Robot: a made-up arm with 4 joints.
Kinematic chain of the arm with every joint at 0, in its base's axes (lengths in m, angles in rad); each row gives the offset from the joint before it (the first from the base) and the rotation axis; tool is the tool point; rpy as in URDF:
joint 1: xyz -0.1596 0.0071 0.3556 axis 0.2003 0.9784 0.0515
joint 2: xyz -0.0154 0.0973 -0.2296 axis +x
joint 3: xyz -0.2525 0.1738 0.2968 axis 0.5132 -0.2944 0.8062
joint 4: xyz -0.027 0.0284 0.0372 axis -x
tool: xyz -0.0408 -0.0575 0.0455 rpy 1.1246 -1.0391 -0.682
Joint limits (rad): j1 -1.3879..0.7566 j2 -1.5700..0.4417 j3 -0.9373..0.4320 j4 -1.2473..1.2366
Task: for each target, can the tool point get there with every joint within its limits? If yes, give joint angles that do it. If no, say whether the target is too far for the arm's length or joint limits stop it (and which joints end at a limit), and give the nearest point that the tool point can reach.
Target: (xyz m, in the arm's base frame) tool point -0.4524 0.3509 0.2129
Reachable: yes | joints -0.4404 -0.4549 0.2923 -0.4663
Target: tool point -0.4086 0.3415 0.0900
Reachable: yes | joints -1.0307 -0.1770 0.1370 0.6174
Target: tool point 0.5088 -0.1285 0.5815
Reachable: no: joint limits stop it (at a limit: joint 1, joint 2, joint 3) | nearest point -0.1849 0.1411 0.7200 | short by 0.757 m
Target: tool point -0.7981 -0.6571 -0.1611
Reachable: no: too far | nearest point -0.4261 0.0581 0.0928 | short by 0.845 m
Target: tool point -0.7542 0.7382 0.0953
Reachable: no: too far | nearest point -0.6499 0.5397 0.1430 | short by 0.229 m
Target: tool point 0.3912 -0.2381 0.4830
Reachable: no: joint limits stop it (at a limit: joint 1, joint 2, joint 3) | nearest point -0.1881 0.1323 0.7243 | short by 0.729 m
